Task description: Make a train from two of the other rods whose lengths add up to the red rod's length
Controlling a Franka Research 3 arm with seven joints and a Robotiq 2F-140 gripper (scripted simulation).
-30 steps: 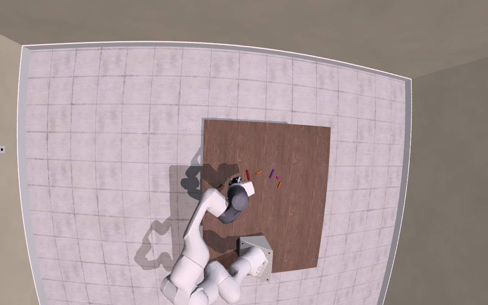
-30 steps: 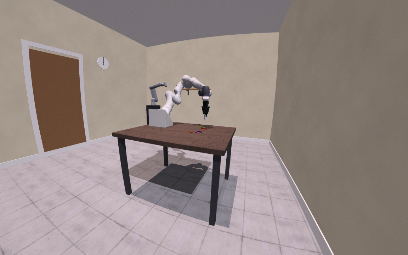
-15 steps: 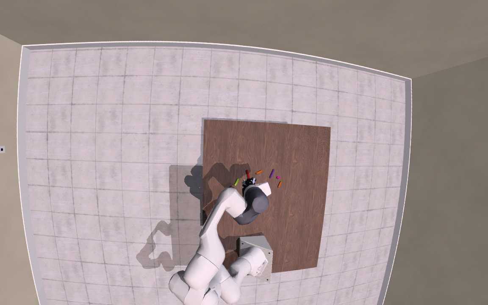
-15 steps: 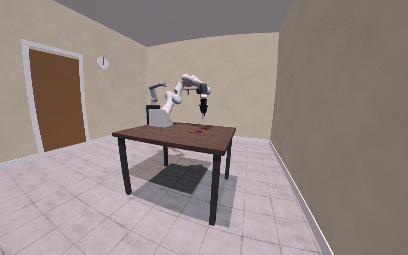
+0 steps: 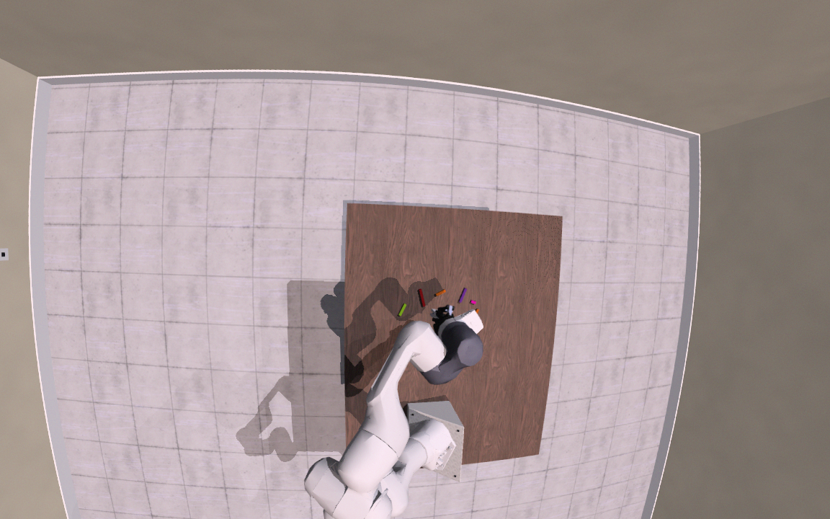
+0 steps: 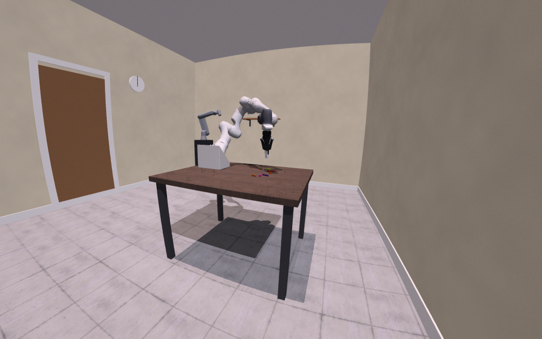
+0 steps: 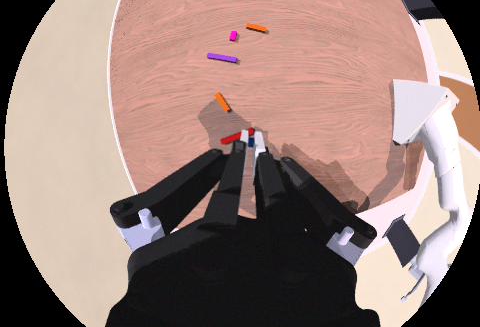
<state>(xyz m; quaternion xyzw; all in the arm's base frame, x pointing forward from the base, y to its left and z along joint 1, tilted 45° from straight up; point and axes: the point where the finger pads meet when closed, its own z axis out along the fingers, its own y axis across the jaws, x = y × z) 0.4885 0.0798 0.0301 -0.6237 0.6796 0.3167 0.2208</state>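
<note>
My gripper is now 18 cm to the left of the magenta rod, 15 cm above it and 4 cm short of it. Also, from my hand: small blue rod: 3 cm below; red rod: 15 cm below, 3 cm to the left, 3 cm ahead; lime rod: 15 cm below, 10 cm to the left, 2 cm behind.
</note>
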